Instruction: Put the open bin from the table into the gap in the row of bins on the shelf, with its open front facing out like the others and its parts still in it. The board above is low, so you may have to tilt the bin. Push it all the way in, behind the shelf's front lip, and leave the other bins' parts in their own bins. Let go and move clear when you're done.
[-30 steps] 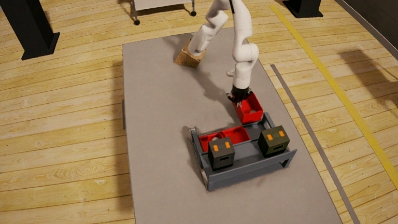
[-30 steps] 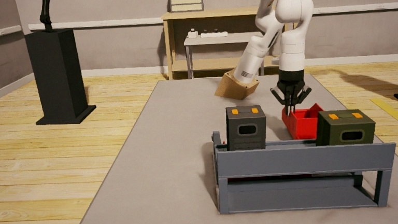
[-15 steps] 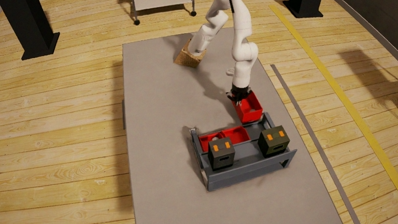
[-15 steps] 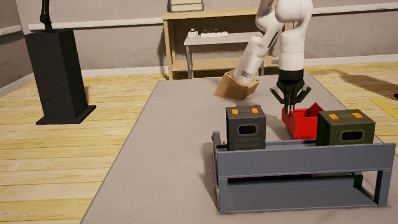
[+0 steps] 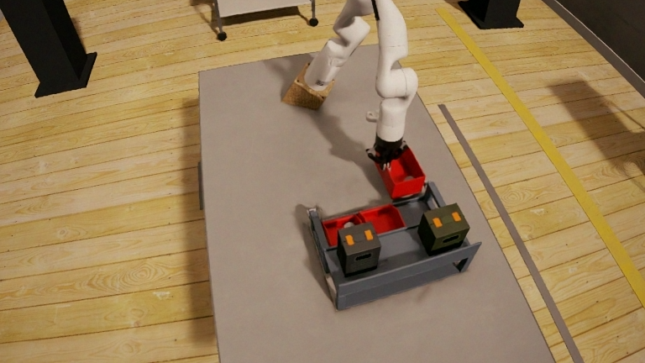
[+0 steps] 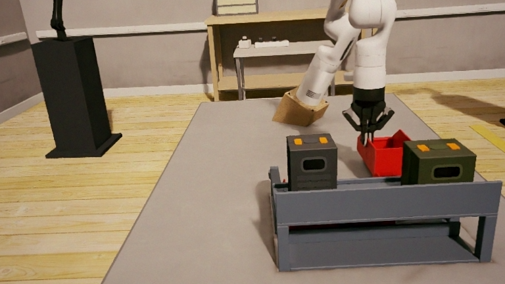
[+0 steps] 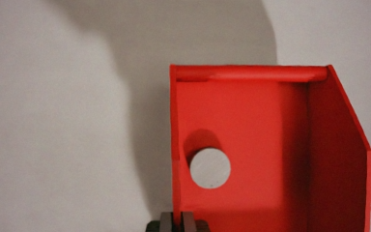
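Now: the grey round part 60 mm below my hand, 30 mm behind it and 20 mm to the left of it. Also, from my hand: dark grey box: 290 mm ahead, 160 mm to the right, 60 mm above; green box: 280 mm ahead, 70 mm to the left, 40 mm above; grey shelf: 220 mm ahead, 50 mm to the right, 40 mm below.
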